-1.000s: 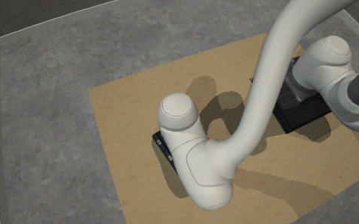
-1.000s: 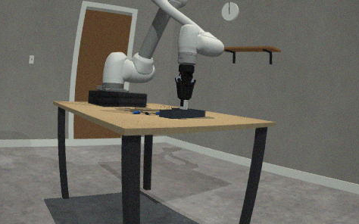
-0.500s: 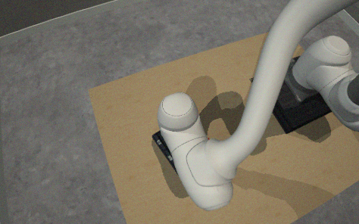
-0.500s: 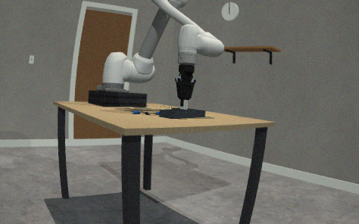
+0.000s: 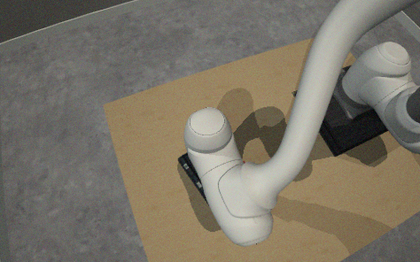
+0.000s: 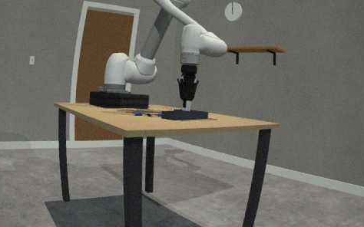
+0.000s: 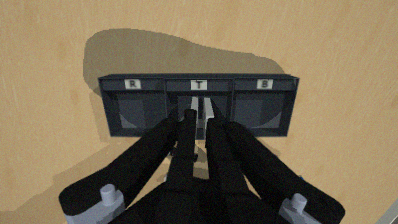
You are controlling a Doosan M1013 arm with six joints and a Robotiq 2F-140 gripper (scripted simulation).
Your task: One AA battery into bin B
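Right now the bin strip is 30 mm below my hand. From my hand the other things lie so: black battery: 90 mm behind, 10 mm to the left, 40 mm below; then red battery: 150 mm behind, 10 mm to the left, 40 mm below.
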